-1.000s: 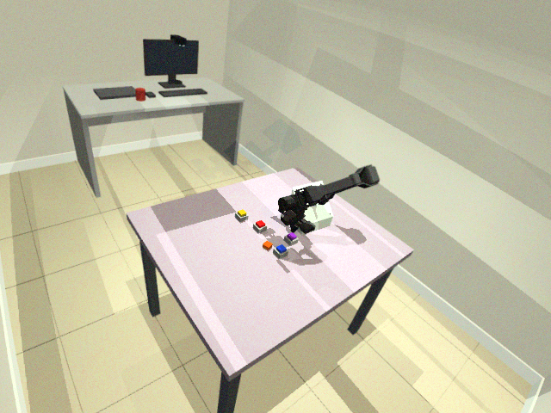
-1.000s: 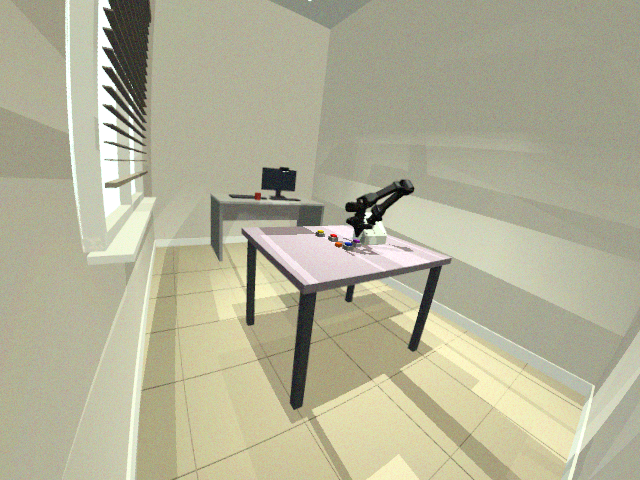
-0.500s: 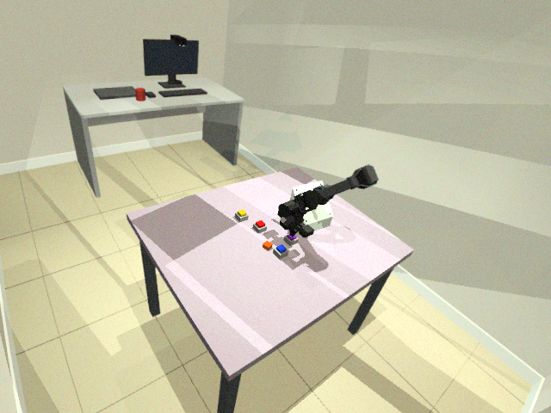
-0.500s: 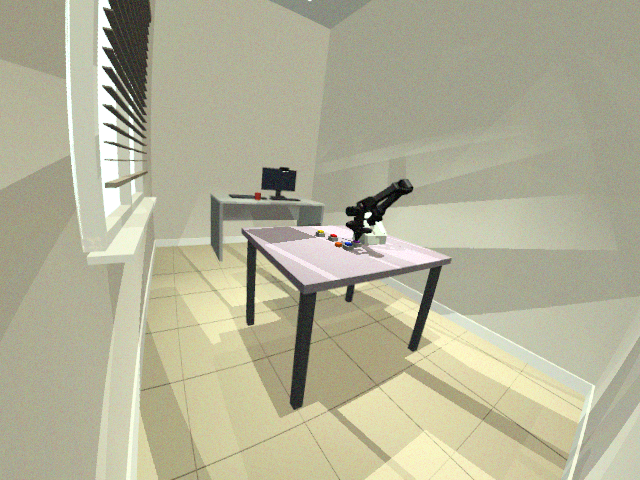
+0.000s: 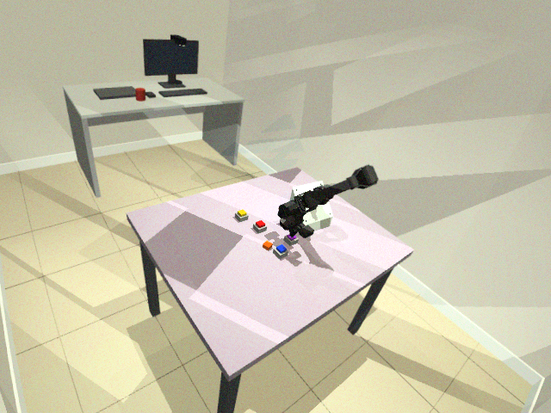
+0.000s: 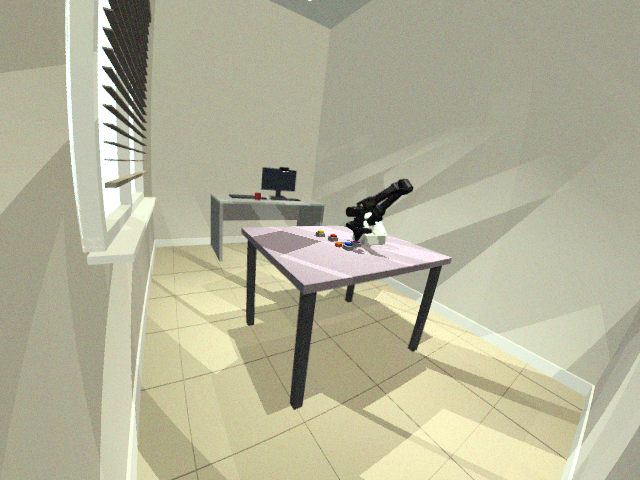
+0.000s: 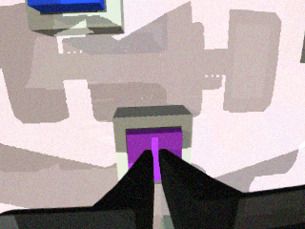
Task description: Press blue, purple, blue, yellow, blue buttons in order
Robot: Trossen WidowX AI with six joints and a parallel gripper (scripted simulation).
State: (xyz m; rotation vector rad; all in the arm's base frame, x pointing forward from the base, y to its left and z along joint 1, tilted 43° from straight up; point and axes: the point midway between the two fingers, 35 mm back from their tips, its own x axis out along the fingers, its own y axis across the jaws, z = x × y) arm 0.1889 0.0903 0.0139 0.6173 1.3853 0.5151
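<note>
My gripper tip is 10 mm above the purple button. From my gripper tip the other things lie so: red button 70 mm ahead, 140 mm to the right; then orange block 120 mm ahead, 30 mm to the right, 20 mm below; then blue button 100 mm ahead, 40 mm to the left.
</note>
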